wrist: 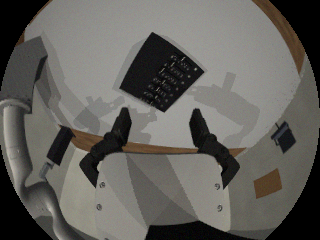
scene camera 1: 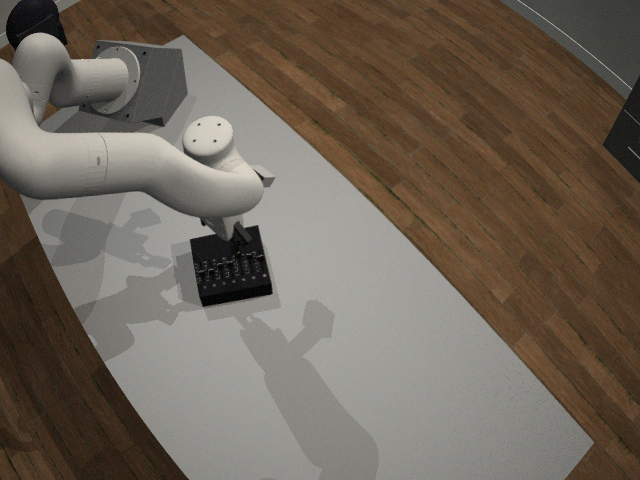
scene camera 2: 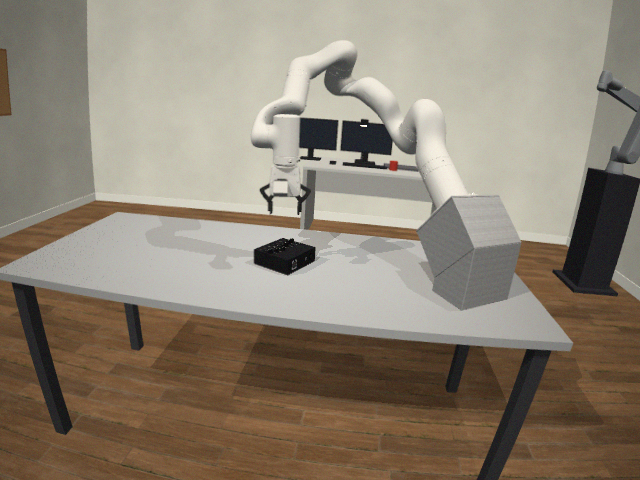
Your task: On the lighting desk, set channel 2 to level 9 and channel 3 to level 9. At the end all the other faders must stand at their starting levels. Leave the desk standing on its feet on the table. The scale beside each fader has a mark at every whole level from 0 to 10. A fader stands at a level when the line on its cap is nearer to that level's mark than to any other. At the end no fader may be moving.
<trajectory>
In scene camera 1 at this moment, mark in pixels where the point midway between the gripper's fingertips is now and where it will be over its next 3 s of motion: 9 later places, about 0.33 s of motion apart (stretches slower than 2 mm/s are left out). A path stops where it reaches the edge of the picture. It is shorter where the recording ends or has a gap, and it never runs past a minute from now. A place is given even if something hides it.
My gripper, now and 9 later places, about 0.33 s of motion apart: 223, 234; 227, 252; 233, 274; 235, 281; 235, 281; 232, 272; 228, 253; 223, 234; 221, 228; 221, 229
</trajectory>
